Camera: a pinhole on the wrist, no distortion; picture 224 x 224 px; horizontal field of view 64.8 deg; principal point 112.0 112.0 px. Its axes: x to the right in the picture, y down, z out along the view. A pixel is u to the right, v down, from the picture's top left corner.
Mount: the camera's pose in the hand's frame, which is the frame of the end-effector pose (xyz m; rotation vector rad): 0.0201 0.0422 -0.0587 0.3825 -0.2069 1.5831
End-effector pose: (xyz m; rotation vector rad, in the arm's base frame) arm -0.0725 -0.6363 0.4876 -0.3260 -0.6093 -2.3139
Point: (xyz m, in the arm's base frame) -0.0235 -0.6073 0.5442
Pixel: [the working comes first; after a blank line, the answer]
In the camera's frame: 0.0392 0.0625 0.1126

173.5 209.9
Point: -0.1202 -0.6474 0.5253
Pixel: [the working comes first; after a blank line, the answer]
In the camera's frame: -0.0221 -0.0236 0.1006

73.2 70.6
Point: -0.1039 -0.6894 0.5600
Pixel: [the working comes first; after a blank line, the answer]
In the camera's frame: 0.0271 -0.0514 0.0941

162.7 15.7
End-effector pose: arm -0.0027 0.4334 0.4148 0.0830 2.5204 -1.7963
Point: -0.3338 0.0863 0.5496
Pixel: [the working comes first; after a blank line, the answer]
In the camera's frame: -0.1632 -0.2417 0.4599

49.4 19.3
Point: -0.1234 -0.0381 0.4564
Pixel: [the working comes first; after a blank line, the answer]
In the camera's frame: -0.0481 -0.0255 0.5518

96.6 103.8
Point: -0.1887 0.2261 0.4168
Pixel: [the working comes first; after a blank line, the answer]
In the camera's frame: -0.0254 -0.1281 0.2977

97.0 36.1
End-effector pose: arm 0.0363 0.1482 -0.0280 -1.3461 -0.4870 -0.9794
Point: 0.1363 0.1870 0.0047
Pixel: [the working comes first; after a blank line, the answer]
In the camera's frame: 0.0613 -0.0353 0.1155

205.7 58.0
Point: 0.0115 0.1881 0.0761
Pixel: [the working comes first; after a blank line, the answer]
In the camera's frame: -0.0762 -0.0178 0.1538

24.6 91.5
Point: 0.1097 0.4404 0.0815
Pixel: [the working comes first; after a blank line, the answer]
In the camera's frame: 0.0751 0.0254 0.3742

147.4 124.0
